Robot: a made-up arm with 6 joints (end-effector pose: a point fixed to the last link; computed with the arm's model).
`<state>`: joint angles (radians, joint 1 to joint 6).
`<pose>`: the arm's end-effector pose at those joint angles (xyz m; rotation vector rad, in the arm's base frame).
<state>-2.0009 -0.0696 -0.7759 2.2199 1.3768 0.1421</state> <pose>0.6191 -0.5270 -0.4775 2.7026 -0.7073 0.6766</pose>
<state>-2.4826 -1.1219 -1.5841 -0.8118 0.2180 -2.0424</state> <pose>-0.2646 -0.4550 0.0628 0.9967 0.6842 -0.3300</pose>
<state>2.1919 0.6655 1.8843 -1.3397 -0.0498 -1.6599</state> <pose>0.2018 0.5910 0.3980 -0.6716 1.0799 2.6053</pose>
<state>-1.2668 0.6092 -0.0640 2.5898 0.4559 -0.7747</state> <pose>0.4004 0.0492 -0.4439 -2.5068 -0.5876 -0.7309</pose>
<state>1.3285 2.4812 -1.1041 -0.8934 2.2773 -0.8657</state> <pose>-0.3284 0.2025 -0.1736 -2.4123 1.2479 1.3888</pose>
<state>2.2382 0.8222 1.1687 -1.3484 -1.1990 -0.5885</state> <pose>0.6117 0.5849 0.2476 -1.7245 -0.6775 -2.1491</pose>
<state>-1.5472 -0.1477 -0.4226 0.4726 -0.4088 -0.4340</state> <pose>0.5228 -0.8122 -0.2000 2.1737 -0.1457 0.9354</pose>
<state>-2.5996 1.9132 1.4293 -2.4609 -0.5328 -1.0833</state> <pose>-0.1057 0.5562 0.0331 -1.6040 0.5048 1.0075</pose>
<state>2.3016 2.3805 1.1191 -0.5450 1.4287 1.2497</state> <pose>-0.2514 -0.2166 0.1972 0.5814 -2.8992 0.8014</pose>
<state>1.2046 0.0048 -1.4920 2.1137 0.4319 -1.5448</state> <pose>0.4598 0.4182 -0.1015 0.2034 3.0012 0.5599</pose>
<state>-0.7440 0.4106 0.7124 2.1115 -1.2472 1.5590</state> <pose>-0.0501 -0.1103 0.0916 -1.0119 -0.1352 1.9488</pose>
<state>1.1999 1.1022 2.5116 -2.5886 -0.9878 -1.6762</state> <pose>0.0075 0.2688 0.6740 -0.7990 0.2791 1.8225</pose>
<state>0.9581 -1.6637 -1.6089 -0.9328 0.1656 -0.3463</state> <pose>-0.4443 -0.0146 -0.2194 2.1713 1.6802 -0.9513</pose>
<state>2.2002 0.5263 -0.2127 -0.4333 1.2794 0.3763</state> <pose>0.2287 -0.0527 -0.4037 2.3542 -0.8955 -0.5494</pose>
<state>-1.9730 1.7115 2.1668 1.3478 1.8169 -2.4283</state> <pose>0.3058 -0.2286 -0.2568 0.5657 -2.2139 0.5433</pose>
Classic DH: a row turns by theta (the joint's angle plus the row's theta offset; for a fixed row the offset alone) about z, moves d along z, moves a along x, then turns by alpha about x. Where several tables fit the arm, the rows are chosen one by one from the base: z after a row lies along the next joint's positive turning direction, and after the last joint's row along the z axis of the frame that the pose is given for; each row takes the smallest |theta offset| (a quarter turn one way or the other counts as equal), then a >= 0, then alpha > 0; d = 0 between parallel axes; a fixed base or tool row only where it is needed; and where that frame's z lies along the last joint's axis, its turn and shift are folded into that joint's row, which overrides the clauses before.
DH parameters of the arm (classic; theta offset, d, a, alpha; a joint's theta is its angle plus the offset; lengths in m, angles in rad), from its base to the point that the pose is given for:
base (fixed): -1.5708 0.122 0 1.5708
joint 1: 1.5708 0.0183 0.1666 -1.5708
joint 2: 1.5708 -0.0845 0.0866 -1.5708
joint 3: 1.5708 -0.2028 0.0841 1.5708
joint 4: 1.0113 0 -0.0837 3.1416
joint 5: -0.5595 -0.2139 -0.2601 -1.5708
joint 6: 1.5708 0.037 0.0746 -1.5708
tool (fixed): 0 0.2566 0 0

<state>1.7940 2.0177 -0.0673 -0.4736 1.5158 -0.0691</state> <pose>-0.1093 -0.2743 -0.2307 1.4704 -2.3715 -0.2344</pose>
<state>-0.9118 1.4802 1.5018 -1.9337 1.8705 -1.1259</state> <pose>-0.1499 -0.5301 -0.1936 2.2921 0.5288 -0.7306</pose>
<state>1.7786 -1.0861 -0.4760 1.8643 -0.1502 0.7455</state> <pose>0.2096 0.6568 0.5704 0.2644 0.0446 0.8068</pose>
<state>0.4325 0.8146 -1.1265 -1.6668 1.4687 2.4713</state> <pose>0.0616 -0.0094 0.2914 -0.3726 0.4454 -2.3137</pose>
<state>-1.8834 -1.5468 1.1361 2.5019 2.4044 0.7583</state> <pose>-0.6846 0.0042 -0.1622 -1.2512 0.2203 2.8504</pose>
